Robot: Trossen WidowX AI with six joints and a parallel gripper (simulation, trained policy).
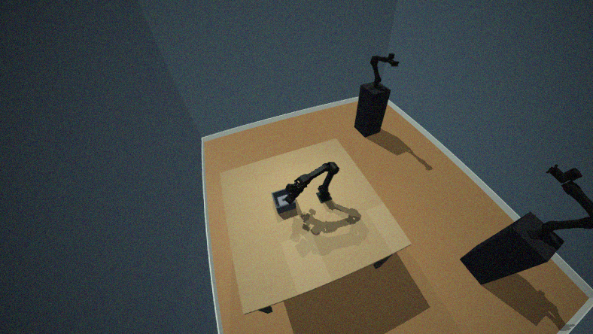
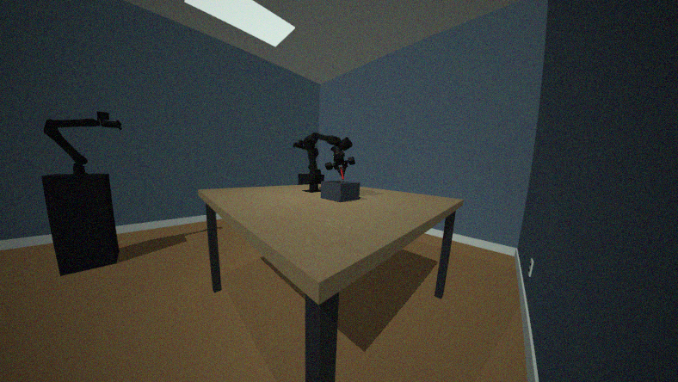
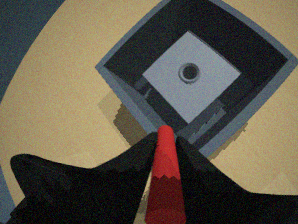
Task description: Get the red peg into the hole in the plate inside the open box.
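The red peg lies 2 cm above my gripper tip and 1 cm behind it. Round my gripper tip: dark box (10 cm below, 7 cm to the right, 4 cm ahead).
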